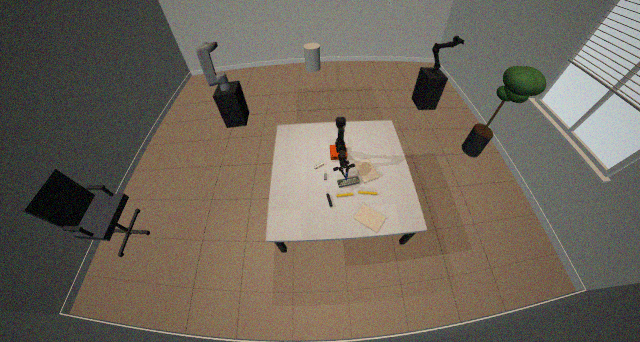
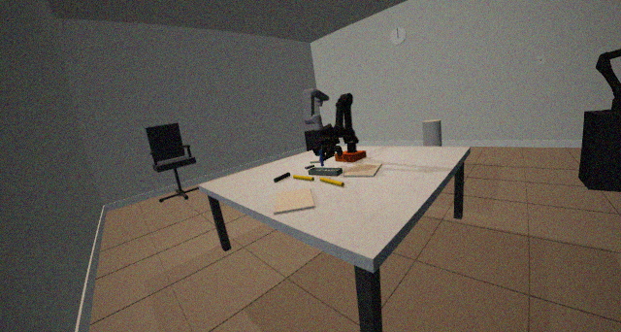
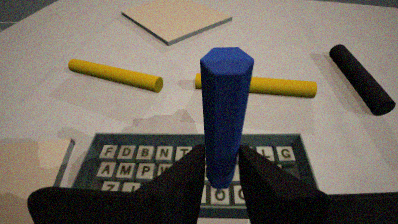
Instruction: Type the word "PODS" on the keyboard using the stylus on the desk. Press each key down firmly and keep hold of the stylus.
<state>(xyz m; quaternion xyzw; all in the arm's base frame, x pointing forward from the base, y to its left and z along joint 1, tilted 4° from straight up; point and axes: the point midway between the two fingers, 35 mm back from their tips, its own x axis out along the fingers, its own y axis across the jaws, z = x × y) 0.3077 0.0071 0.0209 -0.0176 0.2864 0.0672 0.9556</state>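
The blue stylus is 2 cm below my gripper tip. Round my gripper tip: tan pad: 37 cm ahead, 15 cm to the left, 7 cm below; then black rod: 17 cm ahead, 16 cm to the right, 6 cm below.
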